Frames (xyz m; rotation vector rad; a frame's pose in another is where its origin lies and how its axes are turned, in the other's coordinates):
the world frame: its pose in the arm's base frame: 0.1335 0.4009 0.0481 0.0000 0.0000 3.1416
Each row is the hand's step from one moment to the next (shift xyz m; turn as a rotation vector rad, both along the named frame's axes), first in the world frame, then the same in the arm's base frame.
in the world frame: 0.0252 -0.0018 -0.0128 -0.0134 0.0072 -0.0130
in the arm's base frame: -0.0252 0.0018 -0.0128 0.0134 -0.0072 -0.0130
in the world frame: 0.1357 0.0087 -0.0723 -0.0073 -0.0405 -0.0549
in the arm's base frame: -0.1357 -0.0087 -0.0723 0.0073 0.0405 -0.0549
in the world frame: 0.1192 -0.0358 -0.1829 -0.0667 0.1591 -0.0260
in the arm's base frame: -0.1192 0.0358 -0.1829 0.0667 -0.1591 -0.0260
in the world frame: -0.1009 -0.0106 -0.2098 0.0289 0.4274 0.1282
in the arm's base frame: 0.1009 0.0106 -0.2098 -0.0289 -0.4274 0.1282
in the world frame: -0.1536 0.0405 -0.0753 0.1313 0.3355 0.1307
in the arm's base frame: 0.1536 -0.0405 -0.0753 -0.1313 -0.3355 0.1307
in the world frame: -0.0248 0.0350 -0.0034 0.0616 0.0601 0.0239
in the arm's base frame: 0.0248 -0.0350 -0.0034 -0.0616 -0.0601 0.0239
